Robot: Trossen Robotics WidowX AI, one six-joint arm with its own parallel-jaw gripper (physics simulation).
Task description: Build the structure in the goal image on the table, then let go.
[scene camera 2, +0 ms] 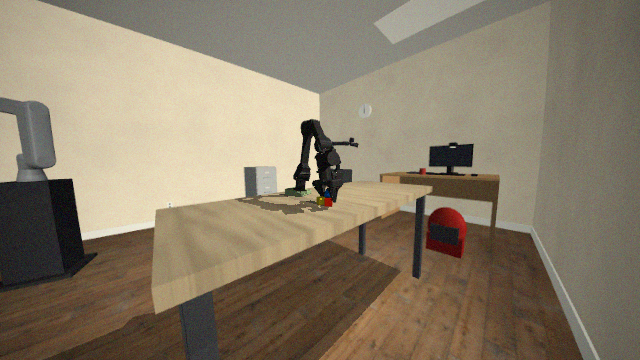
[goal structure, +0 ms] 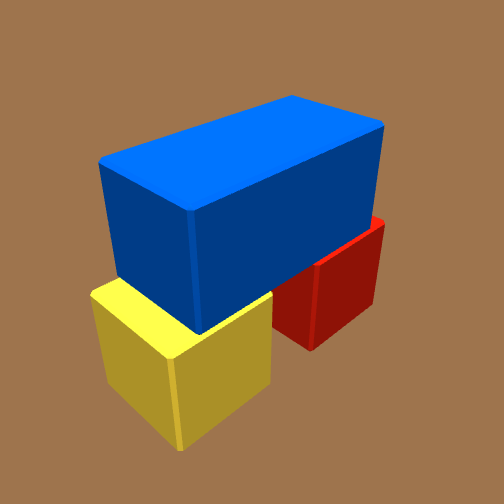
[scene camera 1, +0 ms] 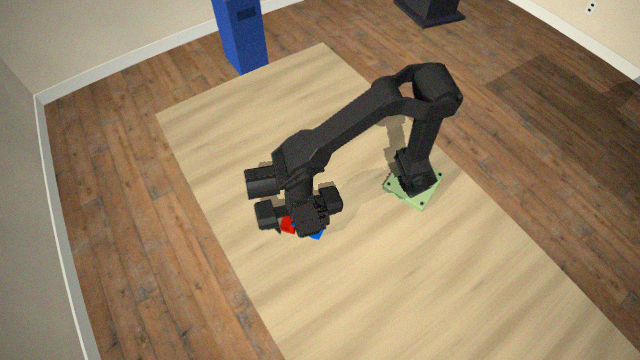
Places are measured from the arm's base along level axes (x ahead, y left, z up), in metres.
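Pixels of known places: gripper, fingertip midpoint: (scene camera 2: 329, 201); arm's base at its link origin: (scene camera 2: 299, 189) (scene camera 1: 414, 182).
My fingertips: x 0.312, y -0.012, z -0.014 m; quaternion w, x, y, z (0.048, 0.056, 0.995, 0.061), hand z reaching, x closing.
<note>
Ahead of a thing's pixels: the offset from my fingertips to its top centre. Level surfaces: height alone.
A red block {0.017 m right, 0.016 m ahead, 0.020 m up} (scene camera 1: 287, 225) (scene camera 2: 328, 202) sits on the table {0.013 m down} (scene camera 1: 400, 290) (scene camera 2: 225, 240). A yellow block {0.028 m right, 0.025 m back, 0.020 m up} (scene camera 2: 320, 200) stands close beside it in the scene camera 2 view and is hidden under the arm in the scene camera 1 view. A blue block {0.014 m left, 0.019 m back, 0.056 m up} (scene camera 1: 317, 235) (scene camera 2: 327, 194) lies above them, partly covered by the gripper; whether it is level cannot be told. My gripper (scene camera 1: 302, 226) (scene camera 2: 328, 196) is open and low over the blocks, its fingers on either side of the blue block and not closed on it.
The arm's green base plate (scene camera 1: 422, 204) (scene camera 2: 297, 192) is fixed near the table's far edge in the scene camera 2 view. A blue cabinet (scene camera 1: 242, 40) stands on the floor past one table end. A desk (scene camera 2: 440, 182) and a red rounded object (scene camera 2: 446, 215) stand beyond the table.
</note>
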